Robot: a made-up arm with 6 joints.
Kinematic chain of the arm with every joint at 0, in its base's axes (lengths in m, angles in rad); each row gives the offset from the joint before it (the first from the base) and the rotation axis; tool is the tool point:
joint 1: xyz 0 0 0.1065 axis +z
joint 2: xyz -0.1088 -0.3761 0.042 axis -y
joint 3: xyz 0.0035 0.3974 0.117 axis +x
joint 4: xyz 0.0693 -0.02 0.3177 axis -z
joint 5: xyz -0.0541 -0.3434 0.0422 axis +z
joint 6: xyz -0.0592 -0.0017 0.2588 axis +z
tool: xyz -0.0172 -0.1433 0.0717
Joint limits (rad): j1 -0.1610..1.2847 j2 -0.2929..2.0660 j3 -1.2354..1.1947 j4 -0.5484..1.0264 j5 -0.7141..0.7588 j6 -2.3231..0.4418
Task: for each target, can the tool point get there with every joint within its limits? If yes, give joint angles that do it. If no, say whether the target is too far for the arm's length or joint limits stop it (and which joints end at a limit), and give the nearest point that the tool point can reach.
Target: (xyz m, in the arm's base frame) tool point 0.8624 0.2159 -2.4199
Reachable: no: too far | nearest point 0.4071 -0.5135 -0.5091 | short by 2.095 m
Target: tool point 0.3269 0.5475 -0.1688
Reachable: no: joint limits stop it (at a limit: joint 1, joint 2, joint 3, joint 4) | nearest point -0.1154 0.7148 -0.2709 | short by 0.484 m
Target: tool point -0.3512 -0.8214 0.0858
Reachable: yes | joints 0.1232 1.6700 0.7105 -0.3484 -0.4392 -0.6428
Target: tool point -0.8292 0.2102 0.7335
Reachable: yes | joints -0.0112 0.5915 -0.7413 0.3639 0.0373 -0.5011
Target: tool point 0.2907 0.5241 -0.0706
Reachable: no: joint limits stop it (at a limit: joint 1, joint 2, joint 3, joint 4) | nearest point -0.1239 0.7187 -0.2389 | short by 0.488 m
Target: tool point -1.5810 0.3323 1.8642
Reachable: no: too far | nearest point -0.7653 0.1609 0.9147 | short by 1.263 m
